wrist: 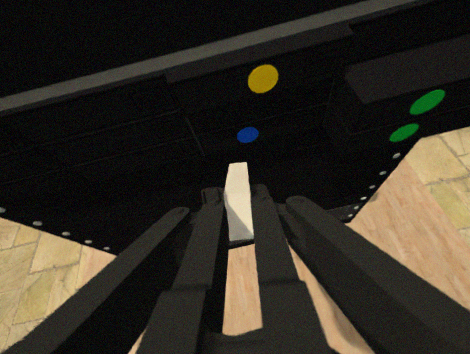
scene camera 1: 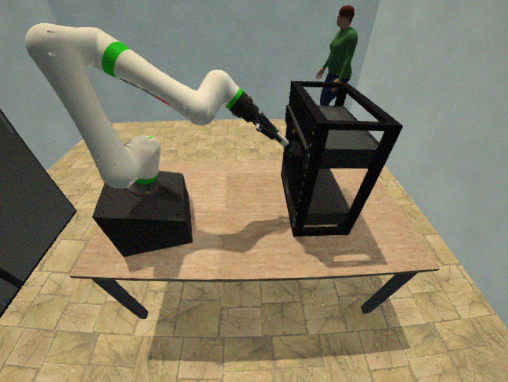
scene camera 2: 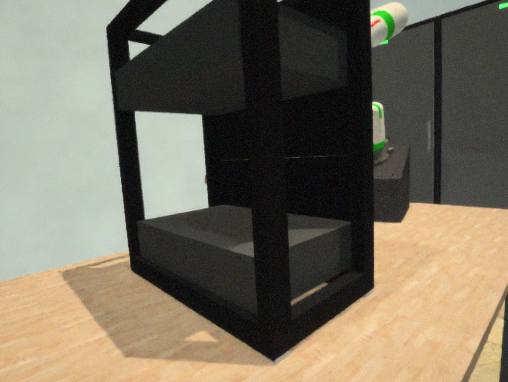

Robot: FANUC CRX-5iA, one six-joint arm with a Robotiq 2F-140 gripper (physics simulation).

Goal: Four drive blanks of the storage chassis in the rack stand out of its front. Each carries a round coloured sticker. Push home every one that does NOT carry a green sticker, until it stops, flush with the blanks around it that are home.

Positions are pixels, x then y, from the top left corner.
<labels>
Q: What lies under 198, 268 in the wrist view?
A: My gripper.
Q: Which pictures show the rack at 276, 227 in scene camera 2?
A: The wrist view, scene camera 1 and scene camera 2: all of them.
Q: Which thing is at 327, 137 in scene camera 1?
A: A rack.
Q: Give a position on a rack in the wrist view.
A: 107, 107
</labels>
